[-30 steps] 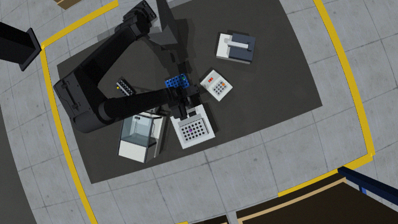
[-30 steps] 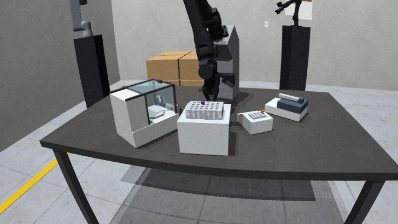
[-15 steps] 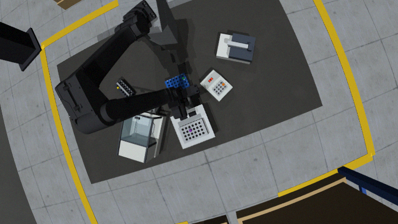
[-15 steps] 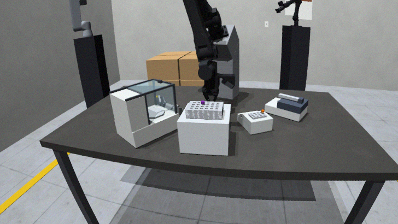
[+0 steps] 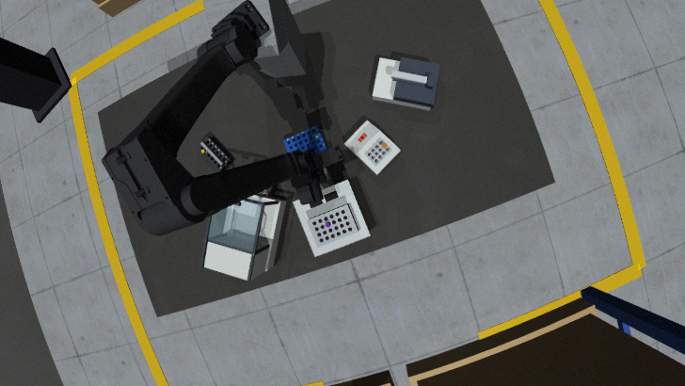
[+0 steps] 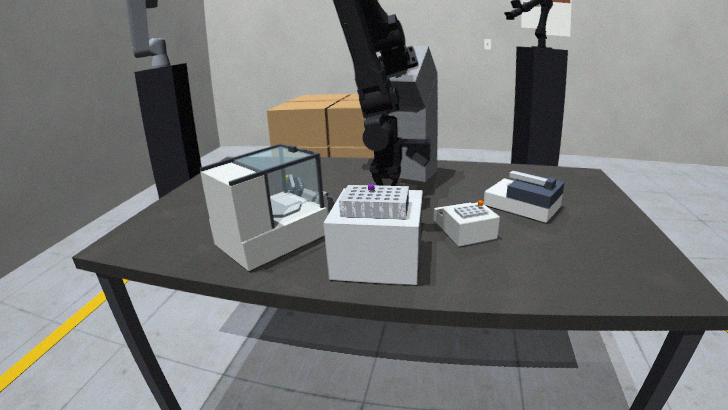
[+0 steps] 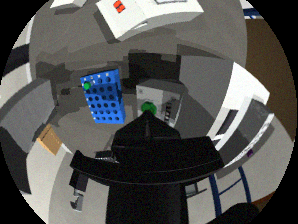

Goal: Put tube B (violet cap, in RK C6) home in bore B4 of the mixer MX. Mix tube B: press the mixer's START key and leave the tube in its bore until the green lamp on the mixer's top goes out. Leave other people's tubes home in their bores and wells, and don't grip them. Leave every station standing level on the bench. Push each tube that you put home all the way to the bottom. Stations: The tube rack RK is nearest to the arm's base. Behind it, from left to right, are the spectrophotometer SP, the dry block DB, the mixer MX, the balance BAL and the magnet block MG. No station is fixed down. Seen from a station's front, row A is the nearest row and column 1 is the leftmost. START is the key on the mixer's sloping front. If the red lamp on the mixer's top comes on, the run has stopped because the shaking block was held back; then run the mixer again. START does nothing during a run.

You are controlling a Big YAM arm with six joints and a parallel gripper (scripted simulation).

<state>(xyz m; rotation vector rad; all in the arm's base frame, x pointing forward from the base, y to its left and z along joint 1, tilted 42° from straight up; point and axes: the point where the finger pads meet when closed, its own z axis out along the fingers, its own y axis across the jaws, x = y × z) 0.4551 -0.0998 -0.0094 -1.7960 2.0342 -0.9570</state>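
My gripper is now 20 mm above the green start key. Round my hand: dry block DB: 50 mm ahead, 190 mm to the left, 60 mm below; blue tube rack RK: 100 mm behind, 20 mm to the left, 70 mm below; green-capped tube: 100 mm behind, 70 mm to the left, 60 mm below.
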